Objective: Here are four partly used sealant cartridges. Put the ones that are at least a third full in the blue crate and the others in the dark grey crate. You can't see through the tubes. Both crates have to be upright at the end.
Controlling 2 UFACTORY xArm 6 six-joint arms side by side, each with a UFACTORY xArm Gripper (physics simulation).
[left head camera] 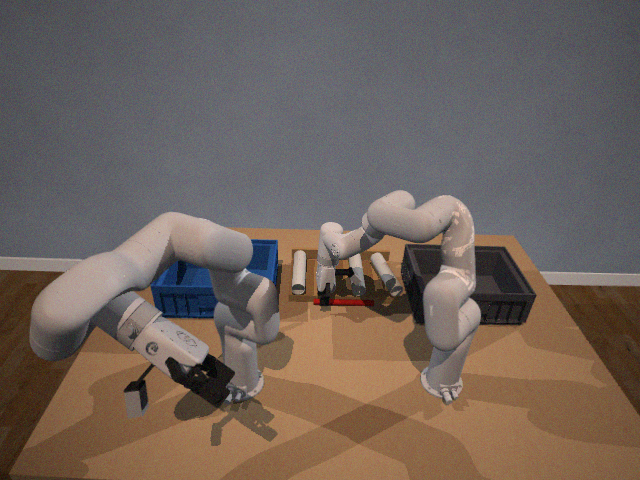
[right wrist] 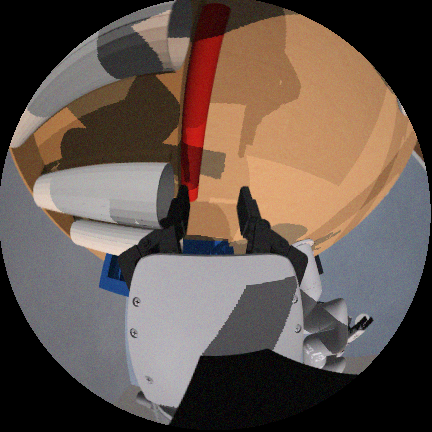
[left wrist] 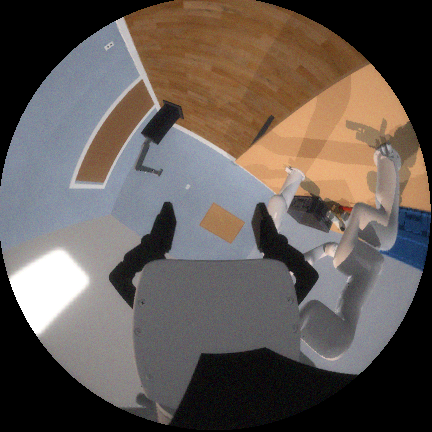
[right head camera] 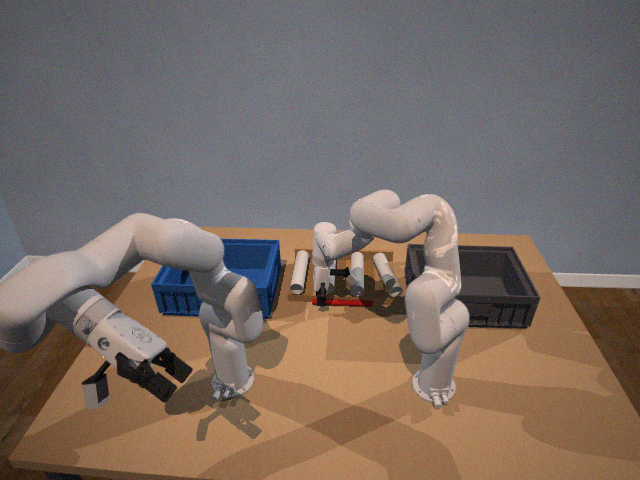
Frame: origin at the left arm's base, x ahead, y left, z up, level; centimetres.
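Seen in the pictures: left gripper, between the fingertips: [left head camera: 227, 389] [left wrist: 213, 211] [right head camera: 180, 385]; right gripper, between the fingertips: [left head camera: 322, 300] [right wrist: 213, 195] [right head camera: 320, 300]; left arm's base, origin of its link: [left head camera: 242, 383] [right wrist: 297, 246] [left wrist: 386, 159] [right head camera: 233, 380]; right arm's base, origin of its link: [left head camera: 441, 382] [left wrist: 296, 173] [right head camera: 433, 385].
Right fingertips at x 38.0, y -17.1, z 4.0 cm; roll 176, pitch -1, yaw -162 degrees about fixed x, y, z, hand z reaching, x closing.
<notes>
Offsets run from my right fingertips to a thing's top centre. Level surfaces: height alone.
Three pale cartridges @(dx +13.2, dy +11.7, dz +4.5 cm) [left head camera: 298, 271] [left head camera: 356, 279] @(dx +19.0, dy -20.8, dz +4.9 cm) [left head camera: 382, 269] show lying side by side on a wooden rack [left head camera: 379, 254]. A fourth cartridge @(dx +15.8, dy +0.8, dz +5.2 cm) [right wrist: 100, 192] lies beside my right gripper, largely hidden by the right arm in the head views. The contents of the tubes do not show. My right gripper [left head camera: 324, 299] [right head camera: 321, 299] [right wrist: 213, 195] is open at the left end of a red rod @(dx +4.1, dy -7.2, dz -1.9 cm) [left head camera: 351, 302] [right head camera: 348, 302] [right wrist: 202, 100]. My left gripper [right head camera: 177, 386] [left wrist: 213, 211] is open and empty, at the front left. The blue crate @(dx +0.3, dy +38.2, dz +10.6 cm) [left head camera: 186, 302] [right head camera: 178, 302] and dark grey crate @(dx +17.2, dy -49.7, dz +10.6 cm) [left head camera: 506, 308] [right head camera: 509, 312] are upright.
The blue crate is left of the rack and the dark grey crate right of it. The left arm partly covers the blue crate. The right arm reaches over the rack and partly covers the grey crate. The arm bases stand on the wooden table @(dz -4.0 cm) [left head camera: 372, 372] in front.
</notes>
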